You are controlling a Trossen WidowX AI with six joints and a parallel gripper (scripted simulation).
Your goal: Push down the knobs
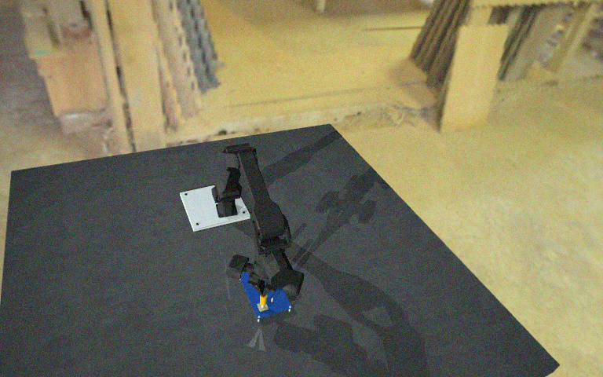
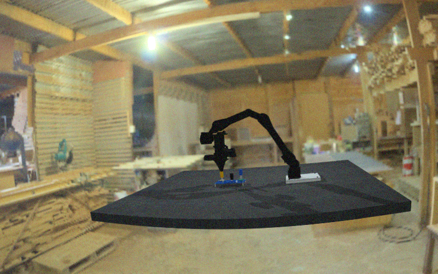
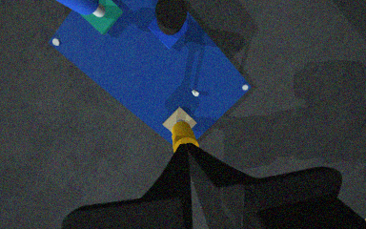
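My gripper tip is now 20 mm above the orange knob. The rest, counted from my gripper tip: black knob 70 mm behind, 50 mm to the left, 20 mm below.
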